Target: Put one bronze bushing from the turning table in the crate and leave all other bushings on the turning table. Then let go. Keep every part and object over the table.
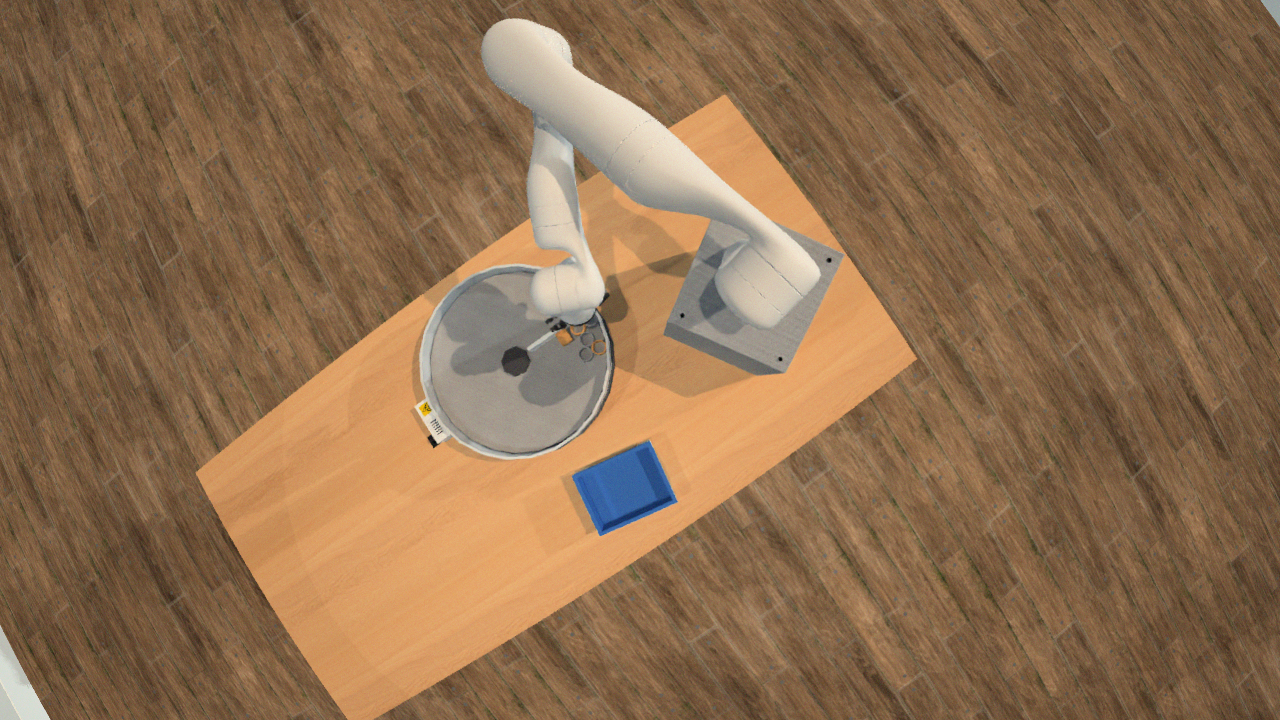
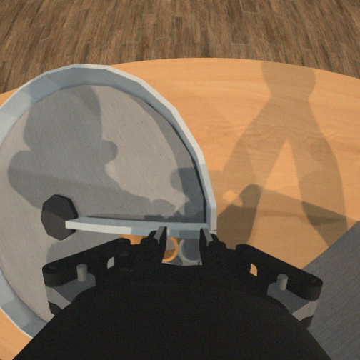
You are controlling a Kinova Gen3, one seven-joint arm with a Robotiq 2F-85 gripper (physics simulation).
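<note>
The round grey turning table [image 1: 483, 411] [image 2: 140, 155] has a raised rim and a thin divider [image 1: 540, 341] [image 2: 115, 227]. Bronze and grey ring bushings lie close together near the rim, beside the divider. One bronze bushing [image 1: 605, 347] lies on the side toward the robot base; an orange-bronze piece [image 1: 564, 337] lies near the divider. My gripper [image 1: 579, 318] [image 2: 182, 236] is partly open and holds nothing. A bronze bushing [image 2: 175, 248] and a grey ring show through the gap between its fingers; their height difference is unclear. The blue crate [image 1: 624, 488] stands apart and looks empty.
A dark hub [image 1: 515, 360] [image 2: 59, 217] stands at the turning table's centre. A label plate [image 1: 431, 420] sticks out from its rim. The grey robot base block [image 1: 805, 326] [image 2: 335, 290] stands on the wooden table [image 1: 429, 573] [image 2: 240, 85]. The crate is near one long table edge.
</note>
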